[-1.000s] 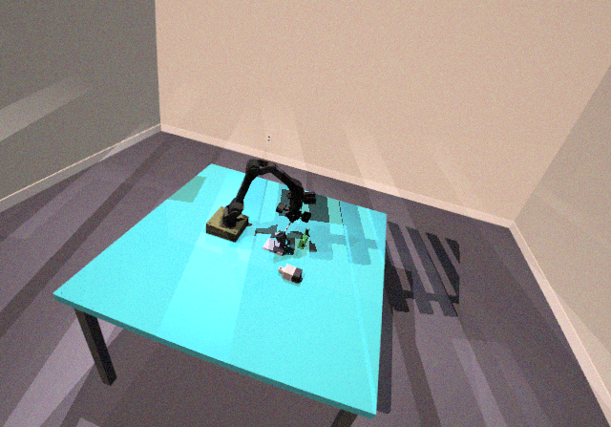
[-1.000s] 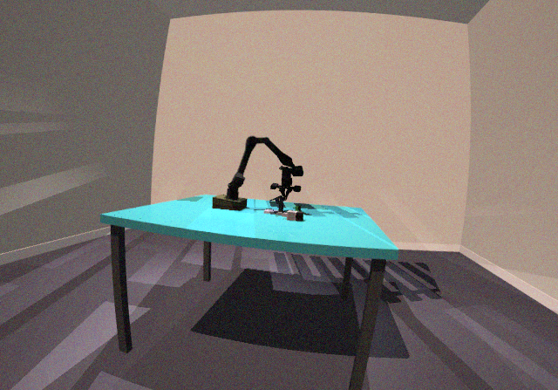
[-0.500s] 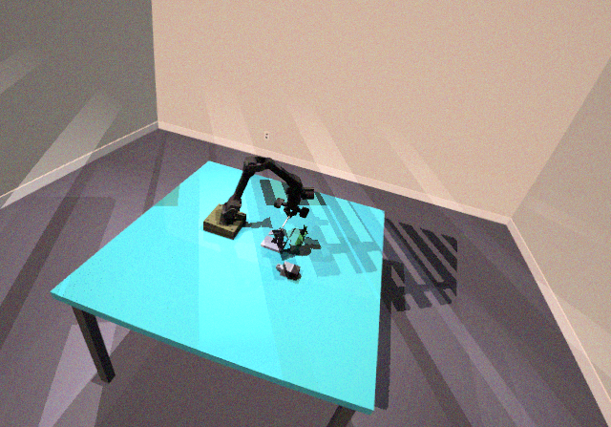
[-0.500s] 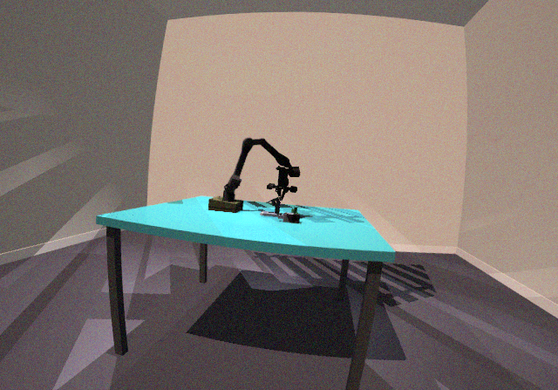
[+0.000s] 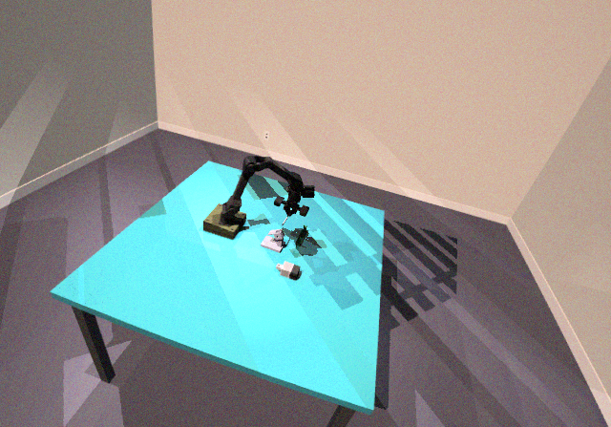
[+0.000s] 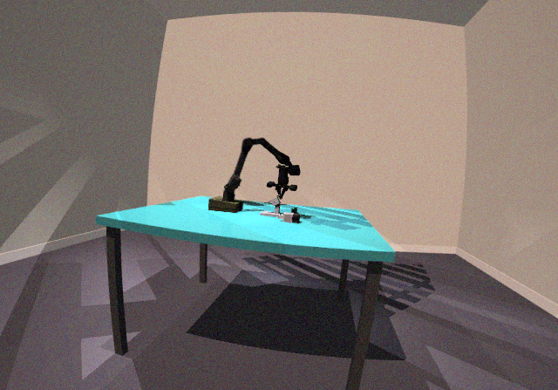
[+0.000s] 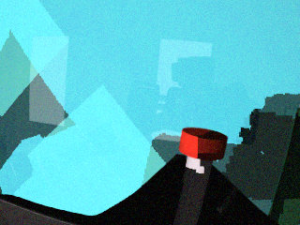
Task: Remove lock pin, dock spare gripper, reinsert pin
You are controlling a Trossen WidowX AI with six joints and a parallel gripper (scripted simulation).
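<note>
Right now the green pad is 90 mm ahead of my gripper tip, 60 mm to the right of it and 60 mm below it. The rest, counted from my gripper tip: spare gripper 50 mm ahead, 340 mm to the right, 60 mm below; mount 40 mm behind, 170 mm to the right, 30 mm below.
</note>
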